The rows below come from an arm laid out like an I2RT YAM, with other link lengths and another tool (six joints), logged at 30 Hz.
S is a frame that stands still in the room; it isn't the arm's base.
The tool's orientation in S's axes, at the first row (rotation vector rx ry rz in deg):
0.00 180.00 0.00
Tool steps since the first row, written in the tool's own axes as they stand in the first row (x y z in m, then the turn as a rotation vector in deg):
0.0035 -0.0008 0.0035 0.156 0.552 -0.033
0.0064 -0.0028 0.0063 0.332 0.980 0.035
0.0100 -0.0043 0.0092 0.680 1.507 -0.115
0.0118 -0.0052 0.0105 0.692 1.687 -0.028
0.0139 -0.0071 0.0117 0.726 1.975 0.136
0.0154 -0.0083 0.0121 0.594 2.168 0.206
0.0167 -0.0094 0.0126 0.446 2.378 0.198
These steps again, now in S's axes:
-0.0035 -0.0008 -0.0035 -0.156 0.552 0.033
-0.0064 -0.0028 -0.0063 -0.332 0.980 -0.035
-0.0100 -0.0043 -0.0092 -0.680 1.507 0.115
-0.0118 -0.0052 -0.0105 -0.692 1.687 0.028
-0.0139 -0.0071 -0.0117 -0.726 1.975 -0.136
-0.0154 -0.0083 -0.0121 -0.594 2.168 -0.206
-0.0167 -0.0094 -0.0126 -0.446 2.378 -0.198

